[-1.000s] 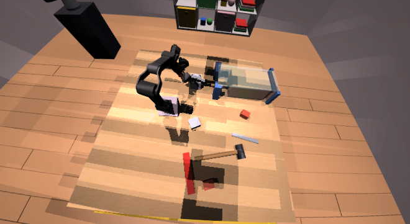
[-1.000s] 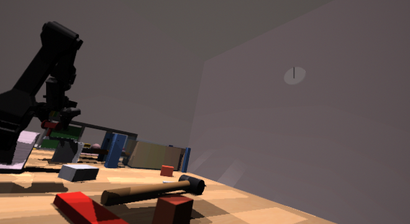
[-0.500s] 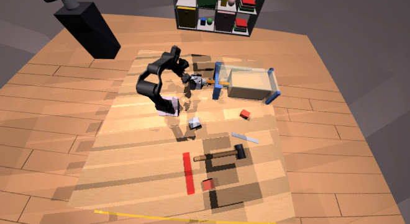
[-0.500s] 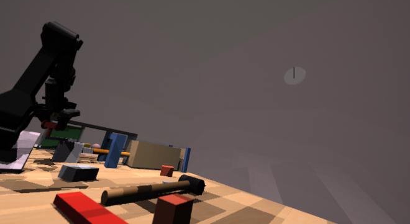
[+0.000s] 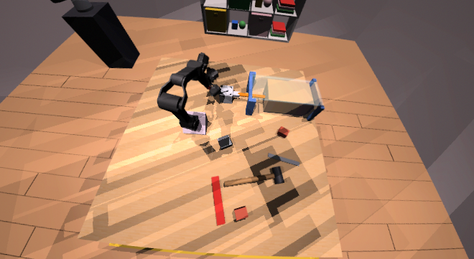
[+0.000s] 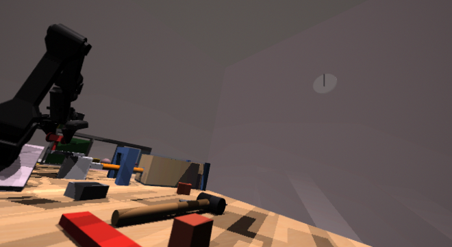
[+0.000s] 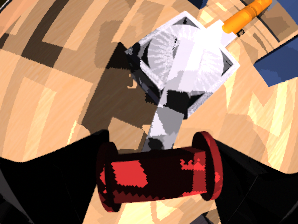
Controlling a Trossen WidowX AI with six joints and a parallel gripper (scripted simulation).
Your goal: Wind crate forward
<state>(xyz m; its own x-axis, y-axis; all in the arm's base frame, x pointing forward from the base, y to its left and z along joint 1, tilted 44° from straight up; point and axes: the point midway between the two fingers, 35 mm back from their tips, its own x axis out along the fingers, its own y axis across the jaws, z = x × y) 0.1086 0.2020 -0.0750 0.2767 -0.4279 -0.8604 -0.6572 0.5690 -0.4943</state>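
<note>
The red grip is 1 cm behind my gripper tip and 1 cm to the right of it. From my gripper tip the other things lie so: blue steel frame: 24 cm ahead, 2 cm to the left, 3 cm below; then winch: 6 cm ahead, 2 cm to the left, 10 cm below; then winch handle: 2 cm ahead, 3 cm below.
</note>
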